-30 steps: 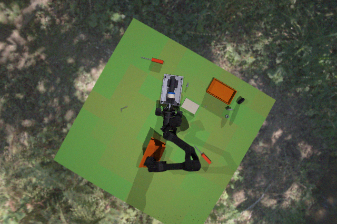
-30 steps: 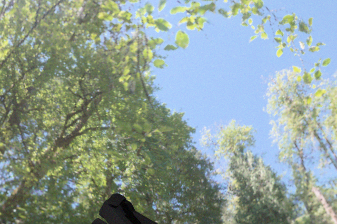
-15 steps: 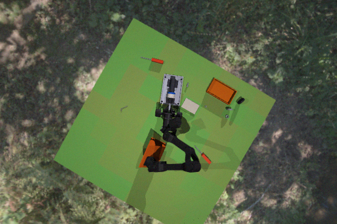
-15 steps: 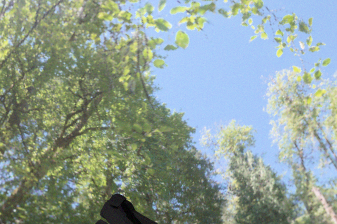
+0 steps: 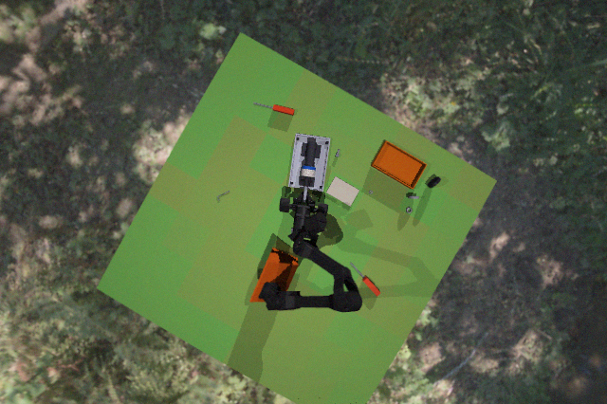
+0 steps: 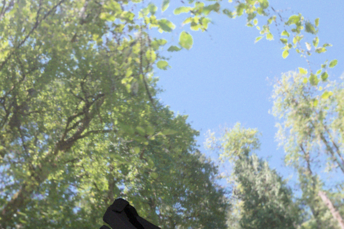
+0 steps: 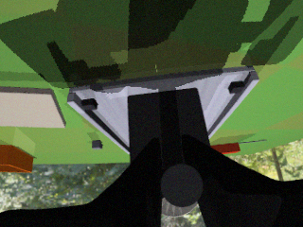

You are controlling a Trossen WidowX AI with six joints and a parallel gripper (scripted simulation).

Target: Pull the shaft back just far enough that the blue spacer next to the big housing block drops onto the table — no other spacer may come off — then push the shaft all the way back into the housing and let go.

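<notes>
Right now my gripper tip is 5 cm short of the grey shaft, 2 cm below it and 1 cm to the right of it. Also, from my gripper tip: beige plate: 15 cm to the right, 7 cm ahead, 5 cm below; then orange tray: 32 cm to the right, 27 cm ahead, 5 cm below; then blue spacer: 9 cm ahead, 3 cm to the left, 2 cm above.
</notes>
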